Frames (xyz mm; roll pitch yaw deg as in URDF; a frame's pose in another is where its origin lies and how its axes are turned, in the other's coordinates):
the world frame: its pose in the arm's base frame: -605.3 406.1 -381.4 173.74 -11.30 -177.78
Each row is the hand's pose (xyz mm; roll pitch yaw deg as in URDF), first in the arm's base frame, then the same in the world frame.
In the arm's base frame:
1: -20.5 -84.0 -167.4 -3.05 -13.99 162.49
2: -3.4 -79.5 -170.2 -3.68 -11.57 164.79
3: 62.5 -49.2 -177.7 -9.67 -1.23 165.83
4: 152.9 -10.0 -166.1 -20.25 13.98 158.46
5: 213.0 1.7 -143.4 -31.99 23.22 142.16
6: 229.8 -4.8 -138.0 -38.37 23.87 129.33
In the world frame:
1: -512.5 -474.4 -374.6 179.06 1.26 19.39
2: -530.0 -470.5 -374.8 178.94 -1.06 17.05
3: -597.2 -442.3 -377.5 173.23 -11.34 15.51
4: -685.0 -403.6 -402.8 161.12 -26.81 22.66
5: -739.8 -390.6 -435.7 145.05 -35.86 40.91
6: -755.0 -396.8 -445.0 135.31 -35.55 55.42

